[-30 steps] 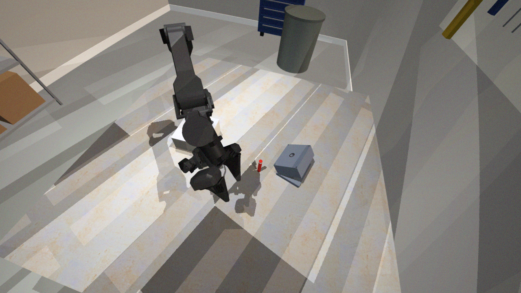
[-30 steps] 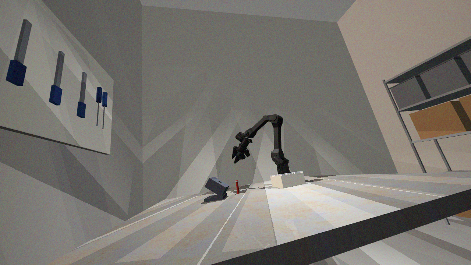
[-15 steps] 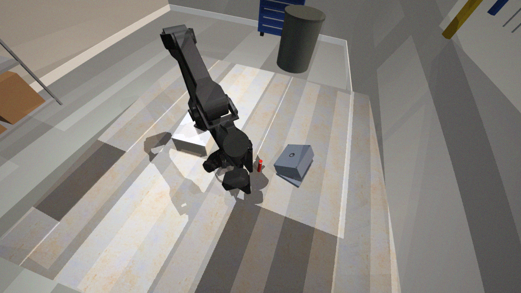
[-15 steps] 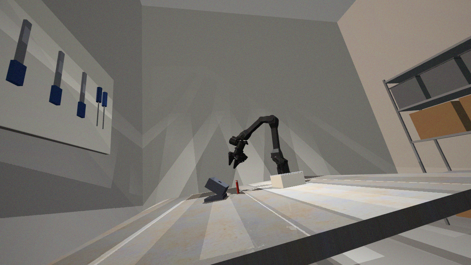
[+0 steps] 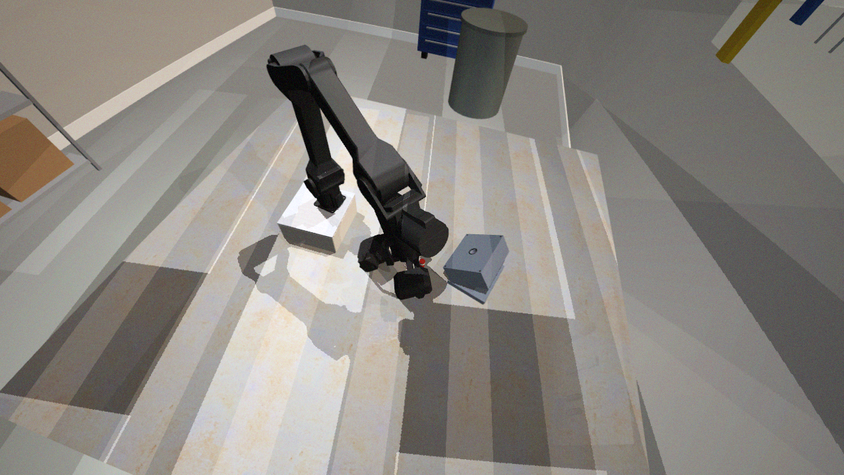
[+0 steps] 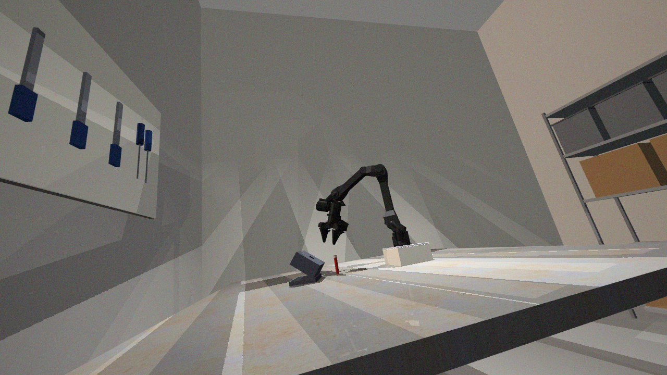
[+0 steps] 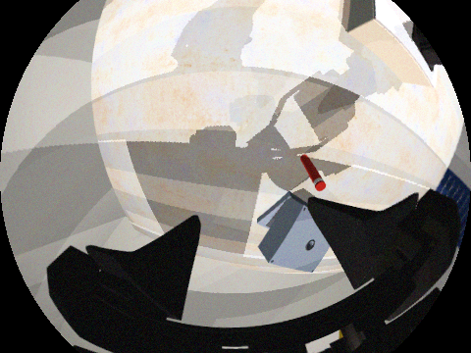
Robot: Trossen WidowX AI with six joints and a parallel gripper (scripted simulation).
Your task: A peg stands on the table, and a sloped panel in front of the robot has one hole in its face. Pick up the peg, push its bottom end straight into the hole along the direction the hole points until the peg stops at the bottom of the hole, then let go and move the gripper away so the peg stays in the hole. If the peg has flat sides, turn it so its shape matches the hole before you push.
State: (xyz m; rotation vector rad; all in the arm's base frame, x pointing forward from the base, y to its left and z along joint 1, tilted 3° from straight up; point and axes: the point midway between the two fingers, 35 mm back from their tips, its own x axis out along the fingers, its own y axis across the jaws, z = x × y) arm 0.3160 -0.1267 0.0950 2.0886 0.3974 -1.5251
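Right now the red peg is 2 cm behind my gripper tip, 8 cm to the left of it and 8 cm below it. Also, from my gripper tip: grey sloped panel (10 cm ahead, 16 cm to the left, 7 cm below).
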